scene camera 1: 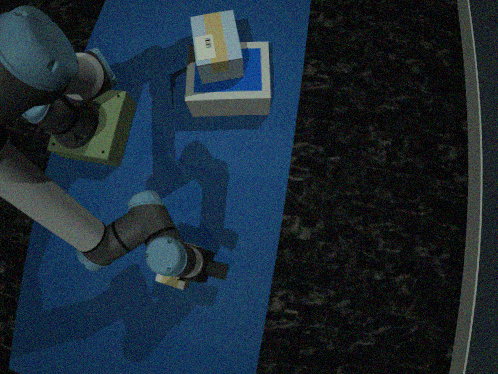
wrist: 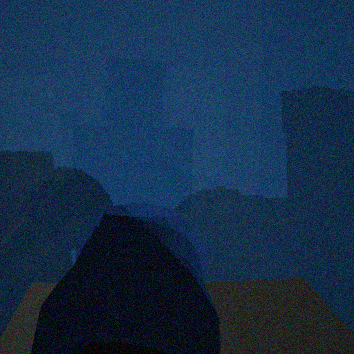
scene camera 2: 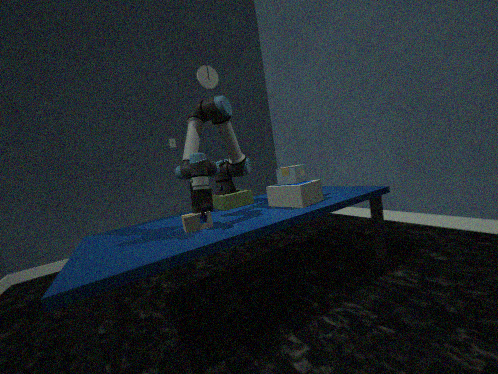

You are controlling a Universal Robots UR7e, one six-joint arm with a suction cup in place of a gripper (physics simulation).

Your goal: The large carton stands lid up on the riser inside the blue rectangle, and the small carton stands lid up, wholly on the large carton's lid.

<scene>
My suction cup [wrist: 138, 274] holds nothing. The cup is 8 cm from the middle of a small carton [wrist: 284, 308], level with it. A large carton [scene camera 1: 218, 55] rests on a riser [scene camera 1: 250, 95].
The wrist view misses the large carton: it is out of frame.
</scene>
